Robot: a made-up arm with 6 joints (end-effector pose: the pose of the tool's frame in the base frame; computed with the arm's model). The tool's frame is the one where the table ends. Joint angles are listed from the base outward.
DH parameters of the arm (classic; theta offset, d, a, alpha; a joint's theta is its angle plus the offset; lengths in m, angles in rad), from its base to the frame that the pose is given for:
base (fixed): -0.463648 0 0.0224 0
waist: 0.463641 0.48 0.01 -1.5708
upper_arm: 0.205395 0 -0.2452 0
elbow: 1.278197 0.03 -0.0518 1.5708
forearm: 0 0.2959 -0.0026 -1.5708
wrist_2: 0 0.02 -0.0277 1.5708
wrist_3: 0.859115 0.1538 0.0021 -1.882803
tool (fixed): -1.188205 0.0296 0 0
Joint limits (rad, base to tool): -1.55..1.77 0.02..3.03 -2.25..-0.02 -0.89..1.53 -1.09..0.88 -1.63..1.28
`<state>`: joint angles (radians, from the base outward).
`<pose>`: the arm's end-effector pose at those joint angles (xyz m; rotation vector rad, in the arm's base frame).
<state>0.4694 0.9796 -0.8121 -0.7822 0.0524 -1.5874</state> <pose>0.3133 0.2058 0.6973 2.9578 0.0817 -0.6263</pose>
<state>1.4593 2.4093 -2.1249 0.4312 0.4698 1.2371</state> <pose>0.0514 0.6609 0.5554 0.6325 0.8651 1.4263</pose>
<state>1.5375 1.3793 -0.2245 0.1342 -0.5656 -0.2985</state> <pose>-0.0273 0.3464 0.4608 -1.0133 -0.3495 2.0649</pose>
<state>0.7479 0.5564 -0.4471 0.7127 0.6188 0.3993</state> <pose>0.1713 0.2363 0.6829 0.4039 0.3584 1.3395</pose>
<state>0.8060 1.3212 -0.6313 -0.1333 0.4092 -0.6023</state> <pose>0.2262 0.3117 0.4917 -1.4852 0.3999 1.8372</pose>
